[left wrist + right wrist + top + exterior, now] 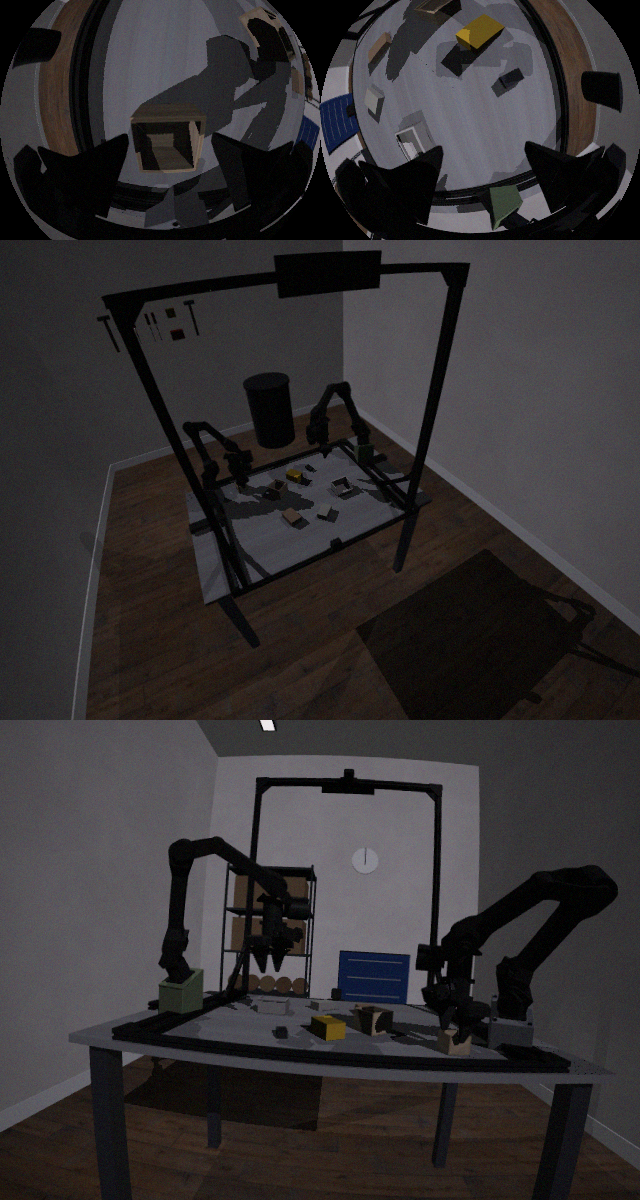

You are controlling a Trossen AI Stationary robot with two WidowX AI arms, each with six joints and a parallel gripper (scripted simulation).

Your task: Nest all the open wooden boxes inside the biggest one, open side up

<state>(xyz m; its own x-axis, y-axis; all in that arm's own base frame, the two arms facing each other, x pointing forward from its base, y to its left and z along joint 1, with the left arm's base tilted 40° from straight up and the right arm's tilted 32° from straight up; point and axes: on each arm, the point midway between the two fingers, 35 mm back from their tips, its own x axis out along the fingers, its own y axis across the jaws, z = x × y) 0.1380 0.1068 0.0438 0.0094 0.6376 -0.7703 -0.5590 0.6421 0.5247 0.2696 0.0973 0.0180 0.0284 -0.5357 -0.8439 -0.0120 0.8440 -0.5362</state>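
Note:
Right now my right hand is 9 cm short of the dark block, 7 cm to the right of it and 18 cm above it. From my right hand the other things lie so: yellow block 4 cm ahead, 18 cm to the left, 17 cm below; then brown block 26 cm behind, 28 cm to the left, 17 cm below; then pale block 30 cm behind, 12 cm to the left, 17 cm below.

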